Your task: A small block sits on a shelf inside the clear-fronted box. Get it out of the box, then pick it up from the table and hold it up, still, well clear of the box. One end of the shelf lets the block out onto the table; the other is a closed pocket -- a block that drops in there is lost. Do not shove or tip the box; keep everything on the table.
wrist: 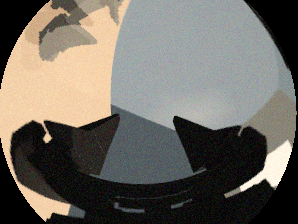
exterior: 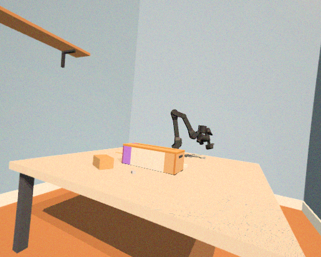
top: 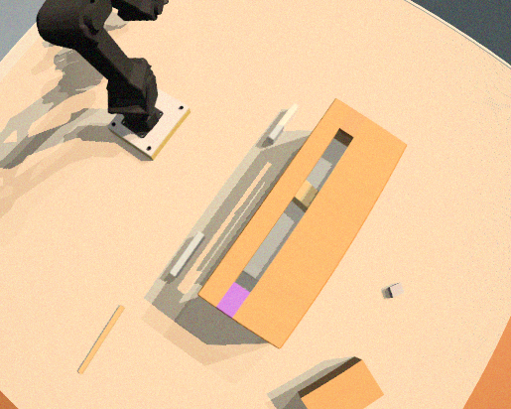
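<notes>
Right now my gripper tip is 61 cm short of the tan block, 23 cm to the left of it and 10 cm above it. Round my gripper tip: orange box (86 cm ahead, 47 cm to the right, 16 cm below); then thin stick (46 cm ahead, 65 cm to the right, 18 cm below).
</notes>
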